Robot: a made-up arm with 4 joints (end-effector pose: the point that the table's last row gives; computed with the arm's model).
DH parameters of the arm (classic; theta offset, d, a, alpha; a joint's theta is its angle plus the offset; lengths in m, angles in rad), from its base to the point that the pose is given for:
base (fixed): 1.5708 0.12 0 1.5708
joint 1: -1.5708 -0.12 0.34 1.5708
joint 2: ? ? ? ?
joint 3: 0 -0.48 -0.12 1.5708
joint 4: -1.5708 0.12 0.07 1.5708
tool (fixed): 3.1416 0.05 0 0
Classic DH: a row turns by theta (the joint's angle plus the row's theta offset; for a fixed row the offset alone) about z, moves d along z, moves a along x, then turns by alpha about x.
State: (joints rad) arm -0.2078 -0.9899 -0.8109 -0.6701
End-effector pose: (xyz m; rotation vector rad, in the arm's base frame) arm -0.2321 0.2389 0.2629 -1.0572 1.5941 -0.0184
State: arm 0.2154 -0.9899 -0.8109 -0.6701
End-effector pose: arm -0.2321 0.1591 0.3483 -0.7256 1.5112 0.3064
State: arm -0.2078 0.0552 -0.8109 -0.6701
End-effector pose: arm -0.6339 0.1645 -0.0900 -0.9699 0.5555 -0.3561
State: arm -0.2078 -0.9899 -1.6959 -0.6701
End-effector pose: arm -0.3432 0.3724 0.1602 -2.0107 1.2791 0.1750
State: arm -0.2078 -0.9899 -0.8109 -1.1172
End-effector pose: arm -0.2100 0.2340 0.2322 -1.1039 1.9928 -0.2713
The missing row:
joint 2: 0 -0.14 0.03 -1.5708
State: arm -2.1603 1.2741 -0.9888 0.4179
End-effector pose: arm -0.4243 -0.8007 0.4285 2.1158 1.4267 -1.4390
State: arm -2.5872 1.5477 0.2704 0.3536
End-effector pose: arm -0.2084 -0.4627 0.8934 -1.4142 -0.3993 2.1517
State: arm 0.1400 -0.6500 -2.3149 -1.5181
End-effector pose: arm -0.5090 0.3782 0.0371 -2.2260 1.0400 -0.9807
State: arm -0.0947 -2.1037 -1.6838 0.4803
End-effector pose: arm 0.2312 0.2937 0.2016 -0.5611 1.2783 1.7160
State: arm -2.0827 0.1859 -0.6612 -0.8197
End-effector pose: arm -0.6408 -0.2833 0.0826 -2.5584 0.0386 -0.9278
